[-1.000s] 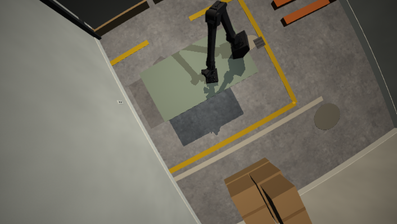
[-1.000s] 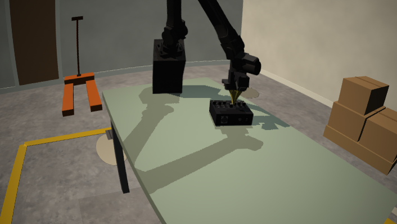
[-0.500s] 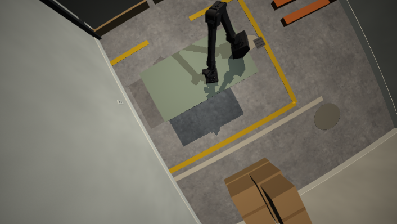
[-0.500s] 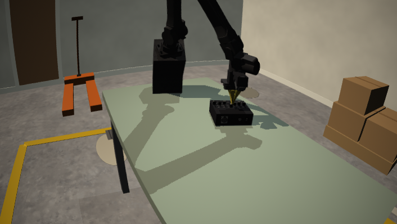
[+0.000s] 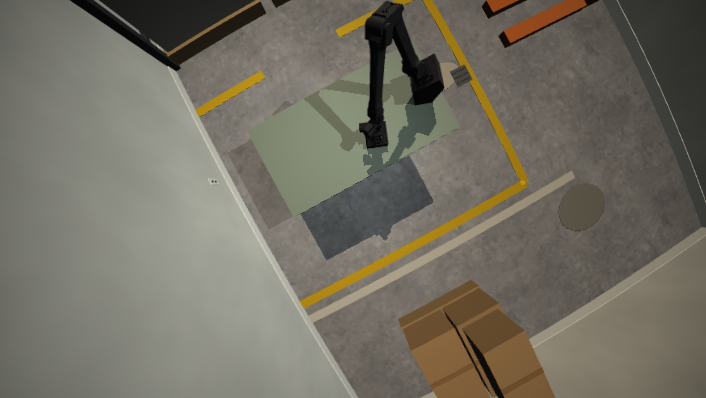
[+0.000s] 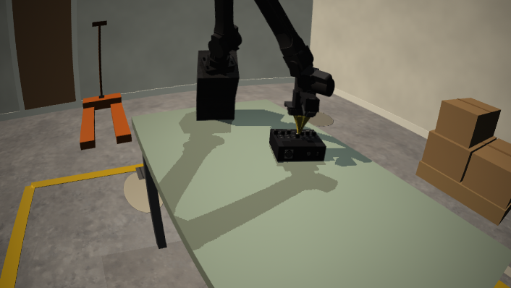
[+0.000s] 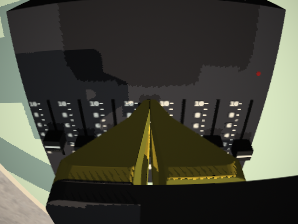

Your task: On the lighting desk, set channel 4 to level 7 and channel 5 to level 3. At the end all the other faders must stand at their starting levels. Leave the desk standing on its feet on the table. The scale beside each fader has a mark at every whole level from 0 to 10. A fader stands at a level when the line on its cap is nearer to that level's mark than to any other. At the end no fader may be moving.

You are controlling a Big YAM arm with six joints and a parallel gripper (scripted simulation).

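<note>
Right now the channel 4 fader cap is 2 cm below my hand, 1 cm to the left of it and 1 cm behind it. Round my hand: master fader cap: 7 cm behind, 4 cm to the right, 2 cm below; channel 6 fader cap: 5 cm behind, 2 cm to the right, 2 cm below; channel 5 fader cap: 5 cm behind, 2 cm below.
</note>
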